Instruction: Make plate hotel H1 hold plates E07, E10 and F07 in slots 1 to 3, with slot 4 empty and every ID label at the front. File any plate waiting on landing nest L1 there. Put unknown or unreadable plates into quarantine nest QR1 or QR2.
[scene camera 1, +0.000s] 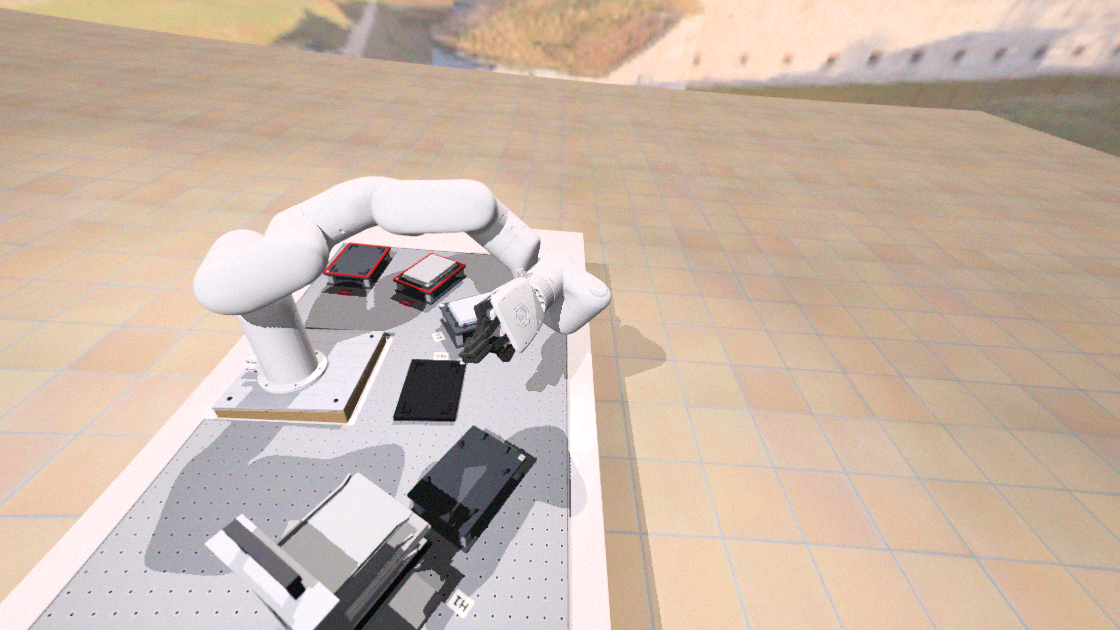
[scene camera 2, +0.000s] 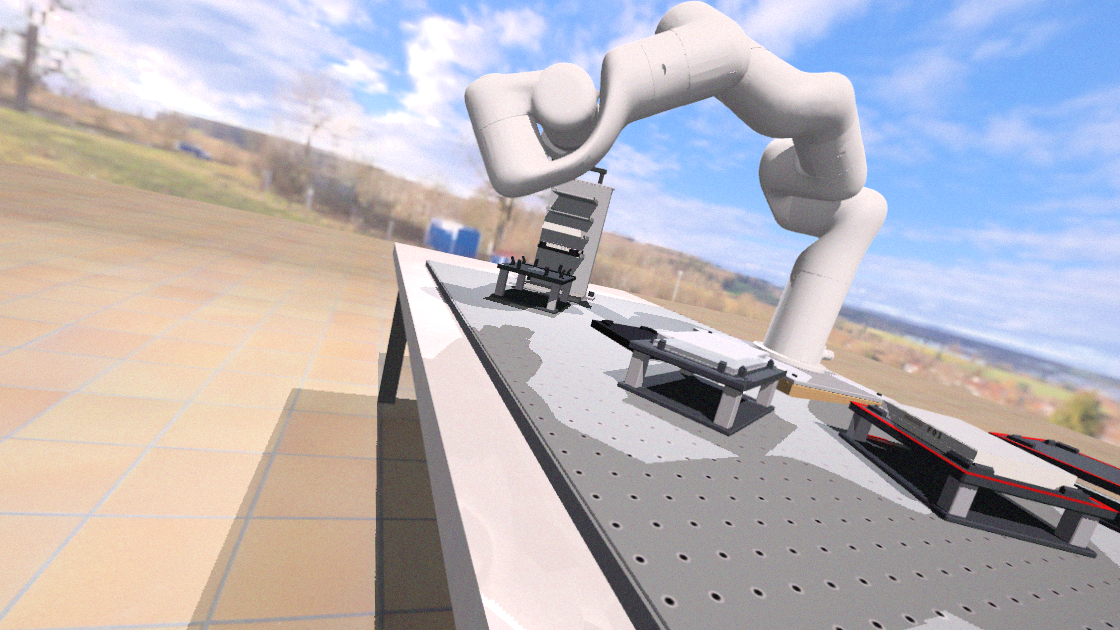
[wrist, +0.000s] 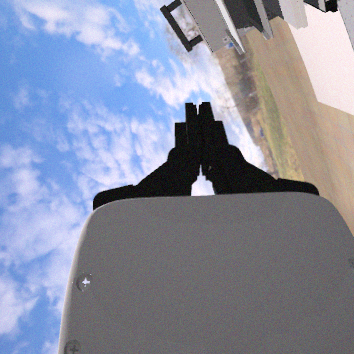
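Seen in the pictures: gripper, fingertip midpoint: (scene camera 1: 467, 358) (wrist: 196, 120); arm's base, link origin: (scene camera 1: 294, 371) (scene camera 2: 786, 359).
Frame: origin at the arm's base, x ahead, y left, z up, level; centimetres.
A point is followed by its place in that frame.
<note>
My gripper (scene camera 1: 468, 358) @[x 39.6, y -21.5, z 26.7 cm] (wrist: 196, 120) @[x 39.6, y -21.5, z 26.7 cm] is shut and empty, high above the table; the arm hides it in scene camera 2. Hotel H1 (scene camera 1: 356, 521) @[x 29.3, y -42.1, z 20.5 cm] (scene camera 2: 600, 235) @[x 19.5, y -43.6, z 13.6 cm] (wrist: 205, 20) @[x 26.5, y -48.1, z 23.1 cm] stands beyond the fingertips, off to one side in the wrist view. Its plates and their labels cannot be told apart. A light plate (scene camera 1: 460, 313) @[x 32.4, y 16.2, z 4.5 cm] (scene camera 2: 716, 347) @[x 38.6, y 21.8, z 4.5 cm] lies on a grey nest near the L1 label (scene camera 1: 437, 336) @[x 26.7, y 14.7, z -1.9 cm]. Another light plate (scene camera 1: 429, 269) @[x 21.4, y 36.0, z 3.5 cm] (scene camera 2: 1018, 456) @[x 22.7, y 41.3, z 3.5 cm] lies on a red-rimmed quarantine nest; its label is too small to read surely. The other red-rimmed nest (scene camera 1: 358, 260) @[x 1.0, y 40.9, z 2.1 cm] bears no visible plate.
A dark raised nest (scene camera 1: 474, 477) @[x 40.4, y -26.8, z 4.0 cm] (scene camera 2: 536, 271) @[x 41.5, y -22.9, z 4.1 cm] stands in front of the hotel, with no plate visible on it. A low black pad (scene camera 1: 429, 390) @[x 28.3, y -3.8, z -0.7 cm] (scene camera 2: 622, 332) @[x 32.7, y -4.0, z -0.7 cm] lies between it and the grey nest. The arm base plate (scene camera 1: 297, 403) @[x 4.3, y -8.9, z 0.6 cm] is beside the pad.
</note>
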